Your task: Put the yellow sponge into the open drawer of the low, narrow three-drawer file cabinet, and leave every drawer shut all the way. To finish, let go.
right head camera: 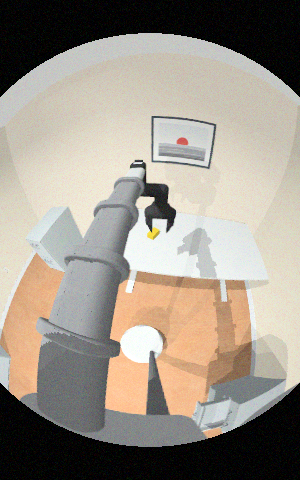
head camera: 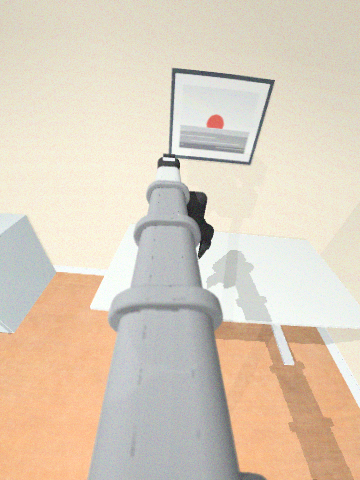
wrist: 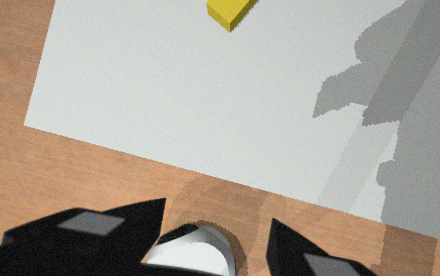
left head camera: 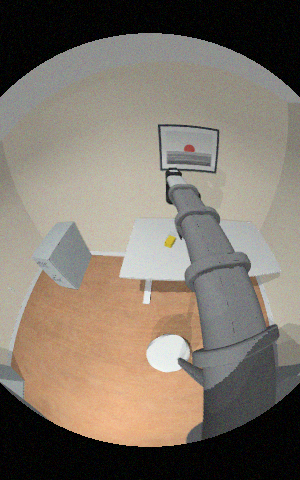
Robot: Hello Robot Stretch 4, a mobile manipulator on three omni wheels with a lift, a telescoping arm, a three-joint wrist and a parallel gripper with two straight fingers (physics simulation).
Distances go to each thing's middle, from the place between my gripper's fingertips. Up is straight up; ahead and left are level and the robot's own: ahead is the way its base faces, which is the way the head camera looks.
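There is the framed picture (head camera: 218, 117), and it is far ahead of my hand. The picture is also a good way to the right of my hand, and well above it.
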